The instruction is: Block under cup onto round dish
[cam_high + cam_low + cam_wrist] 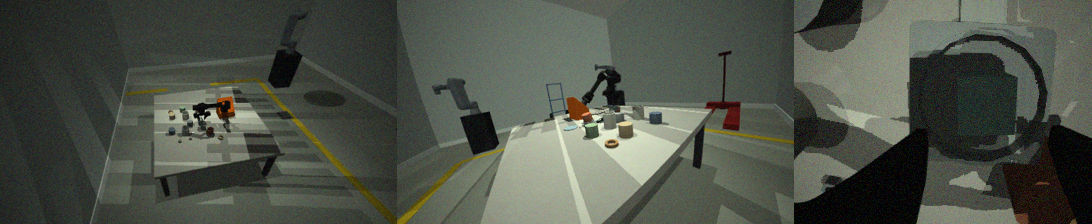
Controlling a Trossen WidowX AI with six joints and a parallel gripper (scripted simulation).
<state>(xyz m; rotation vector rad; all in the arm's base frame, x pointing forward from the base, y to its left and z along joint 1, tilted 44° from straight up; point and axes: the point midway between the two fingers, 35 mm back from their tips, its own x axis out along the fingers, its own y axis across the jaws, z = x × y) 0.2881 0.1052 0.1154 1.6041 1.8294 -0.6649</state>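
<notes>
The grey-teal block is 4 cm below my gripper tip. From my gripper tip the other things lie so: pale-blue round dish (38 cm to the right, 12 cm below, 5 cm behind); then balance (12 cm to the right, 9 cm below, 1 cm ahead); then red-brown cup (12 cm to the left, 9 cm below, 8 cm behind).
</notes>
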